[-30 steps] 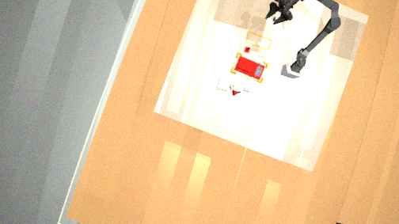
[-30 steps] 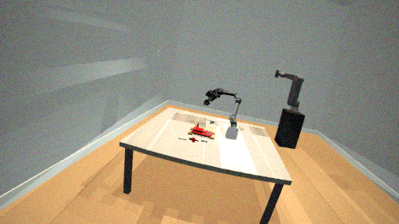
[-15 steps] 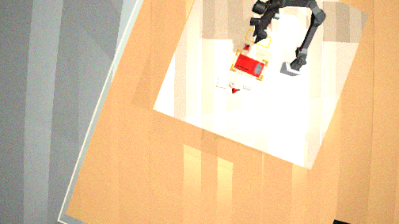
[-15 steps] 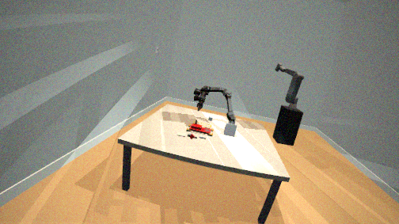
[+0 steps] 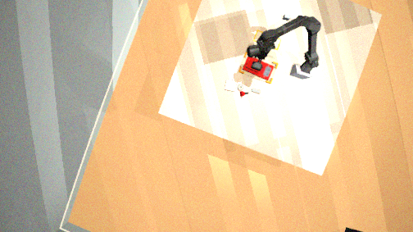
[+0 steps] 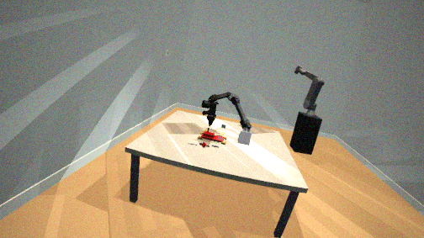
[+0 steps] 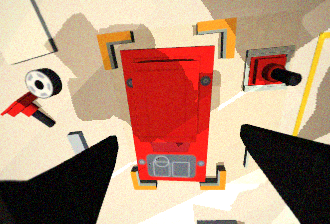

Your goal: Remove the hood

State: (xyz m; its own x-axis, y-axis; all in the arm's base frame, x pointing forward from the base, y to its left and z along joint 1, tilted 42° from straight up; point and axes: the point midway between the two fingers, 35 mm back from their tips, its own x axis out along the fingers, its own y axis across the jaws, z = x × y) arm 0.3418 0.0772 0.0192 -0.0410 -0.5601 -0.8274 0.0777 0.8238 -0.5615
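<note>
The red hood lies 2 cm to the left of my gripper tip and 8 cm below it.
</note>
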